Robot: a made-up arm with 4 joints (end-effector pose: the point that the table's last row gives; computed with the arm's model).
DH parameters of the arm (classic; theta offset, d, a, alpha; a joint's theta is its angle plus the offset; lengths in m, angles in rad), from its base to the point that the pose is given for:
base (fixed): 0 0 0 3.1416
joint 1: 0 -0.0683 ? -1.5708
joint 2: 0 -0.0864 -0.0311 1.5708
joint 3: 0 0.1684 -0.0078 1.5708
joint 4: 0 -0.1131 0.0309 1.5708
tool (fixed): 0 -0.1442 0 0
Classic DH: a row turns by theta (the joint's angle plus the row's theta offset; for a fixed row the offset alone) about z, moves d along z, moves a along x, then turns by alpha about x.
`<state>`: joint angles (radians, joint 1 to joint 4).
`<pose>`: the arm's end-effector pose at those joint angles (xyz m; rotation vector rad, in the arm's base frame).
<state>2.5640 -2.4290 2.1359 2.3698</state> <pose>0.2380 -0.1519 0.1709 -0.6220 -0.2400 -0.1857</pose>
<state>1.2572 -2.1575 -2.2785 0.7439</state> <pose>-0.0338 0.4190 0.1414 1.7861 -0.0271 1.3105</pose>
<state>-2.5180 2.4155 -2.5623 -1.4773</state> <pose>-0.1998 -0.1728 0.1247 -0.2531 1.0419 -0.3428</pose>
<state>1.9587 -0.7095 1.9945 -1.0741</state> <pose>0.1551 0.3505 0.0323 1.2886 -1.4090 2.1291</pose>
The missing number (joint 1, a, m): -0.1028
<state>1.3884 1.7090 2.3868 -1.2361</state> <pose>0.0927 -0.0956 -0.1135 0.1592 0.9968 1.6986</pose>
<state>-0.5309 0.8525 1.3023 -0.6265</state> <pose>0.0417 -0.0239 -0.1927 0.4557 -1.1016 -0.9420</pose>
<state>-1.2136 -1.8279 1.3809 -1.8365</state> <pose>-0.0070 -0.1788 0.2089 -1.1972 -0.8407 1.3668</pose>
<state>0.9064 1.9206 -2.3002 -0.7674</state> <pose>0.2813 0.0417 0.1325 -1.5598 -0.3510 1.6254</pose>
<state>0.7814 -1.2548 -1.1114 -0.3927</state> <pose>-0.1721 0.3177 -0.1206 1.0386 0.3808 0.0790</pose>
